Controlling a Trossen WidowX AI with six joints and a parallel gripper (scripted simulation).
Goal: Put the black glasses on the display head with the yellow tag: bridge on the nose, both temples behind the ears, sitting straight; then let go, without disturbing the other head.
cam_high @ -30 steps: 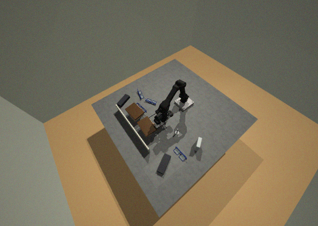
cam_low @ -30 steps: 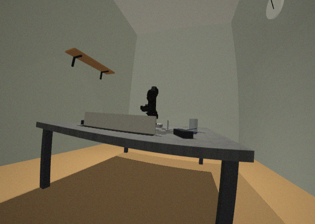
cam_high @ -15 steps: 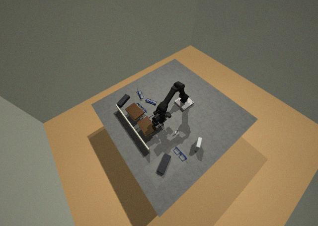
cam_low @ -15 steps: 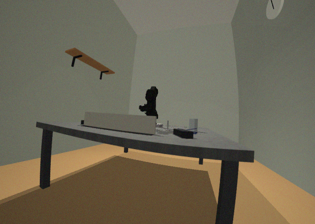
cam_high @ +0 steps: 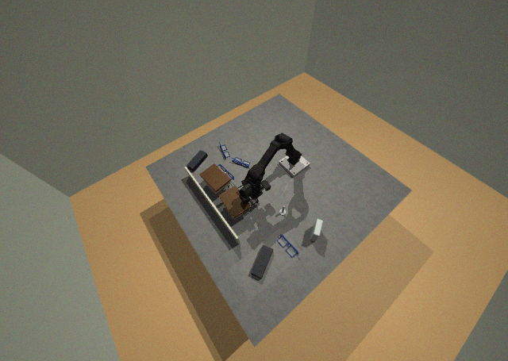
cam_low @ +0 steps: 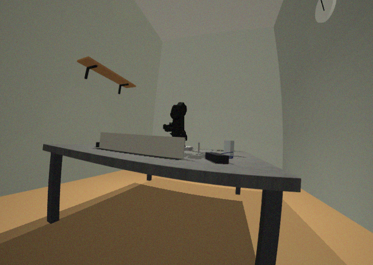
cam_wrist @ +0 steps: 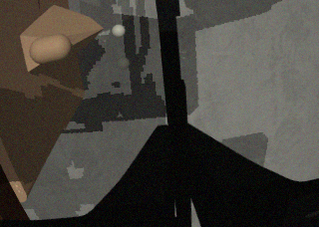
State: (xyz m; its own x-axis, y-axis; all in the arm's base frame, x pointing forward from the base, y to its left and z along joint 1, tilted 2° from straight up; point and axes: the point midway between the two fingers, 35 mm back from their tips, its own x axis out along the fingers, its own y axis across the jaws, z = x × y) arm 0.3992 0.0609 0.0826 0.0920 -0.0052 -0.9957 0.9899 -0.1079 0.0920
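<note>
The brown head is 90 mm ahead of my gripper tip, 50 mm to the right of it and 10 mm below it. Also, from my gripper tip: long white board: 220 mm ahead, 170 mm to the right, 10 mm below; white box: 370 mm to the left, 130 mm behind, 10 mm below; white stand: 160 mm to the left, 90 mm behind, 40 mm below.
</note>
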